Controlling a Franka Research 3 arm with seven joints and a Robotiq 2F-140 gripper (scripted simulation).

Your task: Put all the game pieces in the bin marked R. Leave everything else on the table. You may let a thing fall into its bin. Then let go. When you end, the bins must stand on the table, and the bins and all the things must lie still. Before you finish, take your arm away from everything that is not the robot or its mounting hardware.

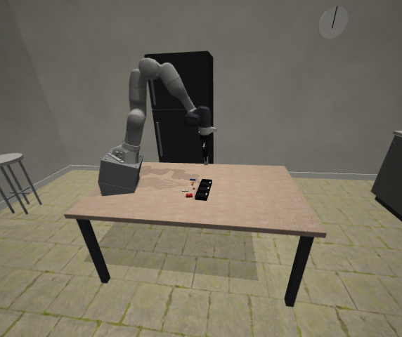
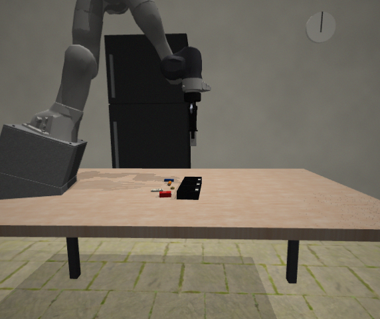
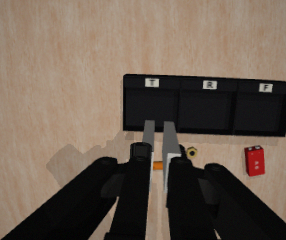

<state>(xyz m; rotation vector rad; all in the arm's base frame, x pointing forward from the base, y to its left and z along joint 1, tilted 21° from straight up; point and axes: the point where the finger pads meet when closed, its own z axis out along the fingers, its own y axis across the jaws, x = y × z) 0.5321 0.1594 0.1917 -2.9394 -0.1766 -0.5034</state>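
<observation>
My hand is 13 cm past the white domino, 12 cm to the left of it and 22 cm above it. From my hand the other things lie so: black bin row: 1 cm ahead, 7 cm to the right, 21 cm below; orange piece: 12 cm behind, 1 cm to the right, 21 cm below; brass nut: 8 cm behind, 7 cm to the right, 22 cm below.
</observation>
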